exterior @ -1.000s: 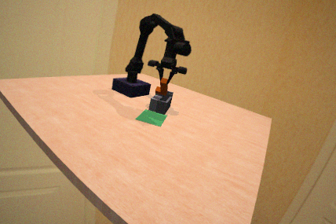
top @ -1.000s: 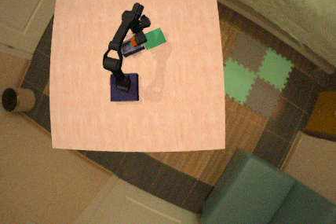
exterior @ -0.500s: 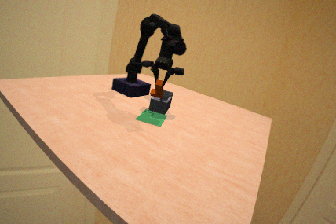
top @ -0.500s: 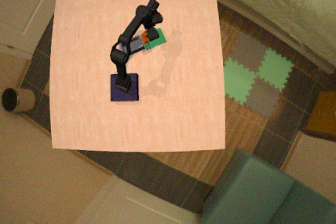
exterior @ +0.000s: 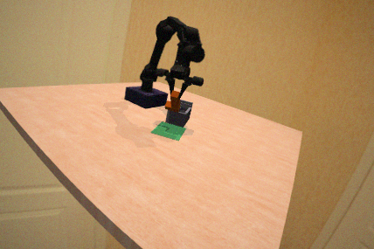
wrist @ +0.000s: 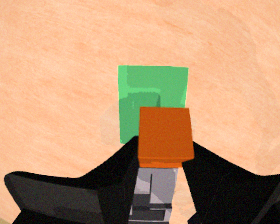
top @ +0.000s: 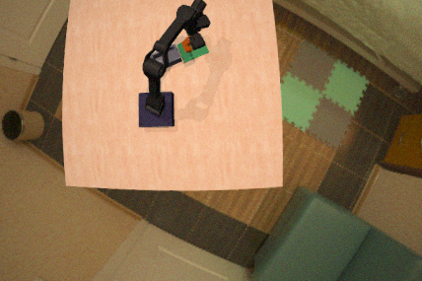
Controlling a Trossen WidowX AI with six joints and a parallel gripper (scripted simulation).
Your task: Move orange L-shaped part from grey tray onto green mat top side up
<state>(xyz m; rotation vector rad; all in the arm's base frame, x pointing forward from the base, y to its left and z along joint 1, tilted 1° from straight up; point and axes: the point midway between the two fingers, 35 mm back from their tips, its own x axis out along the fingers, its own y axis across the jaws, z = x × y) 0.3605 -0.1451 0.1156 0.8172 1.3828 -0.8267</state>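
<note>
The green mat lies 1 cm behind my gripper tip, 2 cm to the left of it and 17 cm below it. From my gripper tip the other things lie so: orange L-shaped part (3 cm behind, 2 cm to the left, 3 cm below).
</note>
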